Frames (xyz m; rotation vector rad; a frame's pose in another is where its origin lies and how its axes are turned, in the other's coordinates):
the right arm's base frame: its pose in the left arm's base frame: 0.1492 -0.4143 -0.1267 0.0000 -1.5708 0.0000
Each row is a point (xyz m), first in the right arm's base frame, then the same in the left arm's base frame.
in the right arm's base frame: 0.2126 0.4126 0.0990
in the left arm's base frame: 0.0502 -0.0017 0.0859
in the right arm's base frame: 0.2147 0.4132 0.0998
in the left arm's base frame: 0.0494 -0.0011 0.0880
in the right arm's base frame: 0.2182 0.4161 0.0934
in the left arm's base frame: 0.0558 0.0018 0.0915
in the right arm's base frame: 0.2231 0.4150 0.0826
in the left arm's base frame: 0.0666 0.0007 0.0964
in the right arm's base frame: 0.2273 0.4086 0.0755
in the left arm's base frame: 0.0737 -0.0057 0.1006
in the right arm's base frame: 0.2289 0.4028 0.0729
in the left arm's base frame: 0.0763 -0.0115 0.1022
